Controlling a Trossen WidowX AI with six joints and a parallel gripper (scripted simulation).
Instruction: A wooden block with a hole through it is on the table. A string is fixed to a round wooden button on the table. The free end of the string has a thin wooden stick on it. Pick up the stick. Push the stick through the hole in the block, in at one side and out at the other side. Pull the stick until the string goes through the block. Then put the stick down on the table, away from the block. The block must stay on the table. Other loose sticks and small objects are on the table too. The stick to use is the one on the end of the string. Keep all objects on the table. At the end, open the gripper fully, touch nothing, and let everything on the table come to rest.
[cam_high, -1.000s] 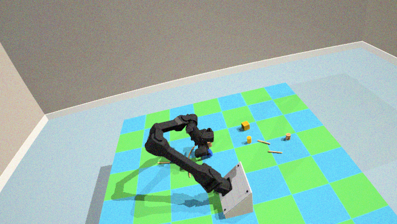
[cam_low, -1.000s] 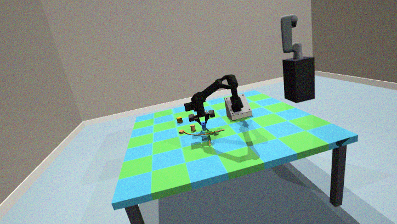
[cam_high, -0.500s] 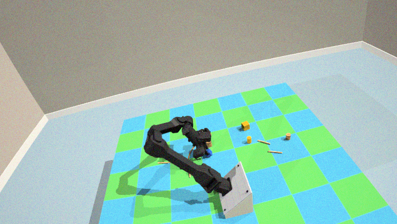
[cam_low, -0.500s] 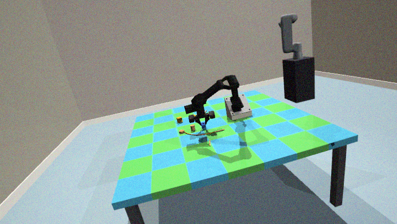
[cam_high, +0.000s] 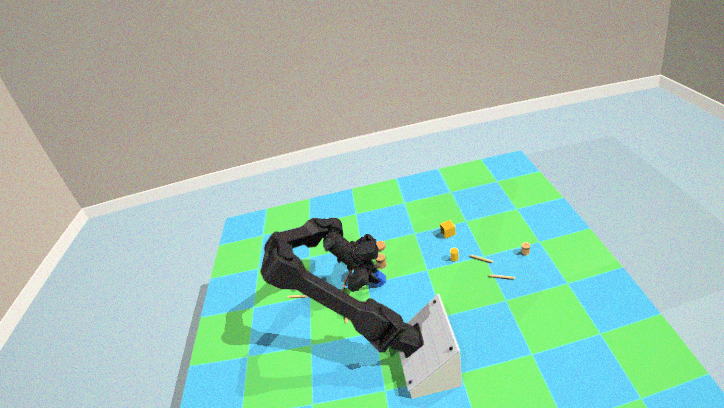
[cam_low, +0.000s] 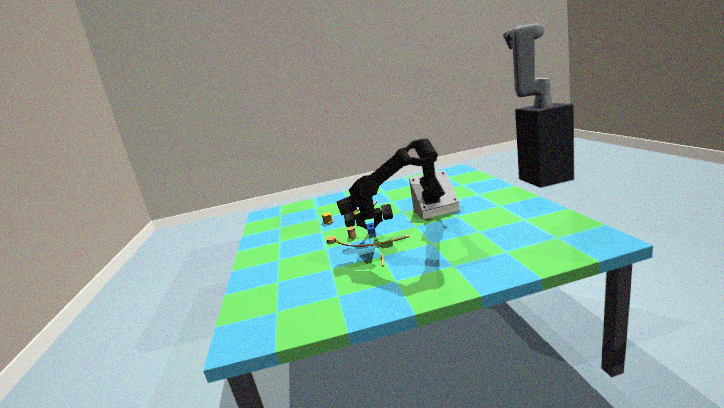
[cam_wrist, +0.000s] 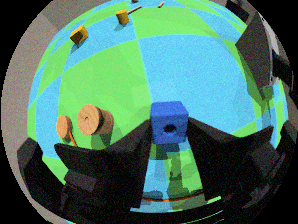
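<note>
My gripper tip is now 11 cm to the right of the thin wooden stick, 7 cm past it and 2 cm above it. The rest, counted from my gripper tip: brown cylinder 8 cm ahead, 2 cm to the right, 1 cm below; then round wooden button 16 cm ahead, 2 cm to the right, 2 cm below; then blue block right at my gripper tip.
</note>
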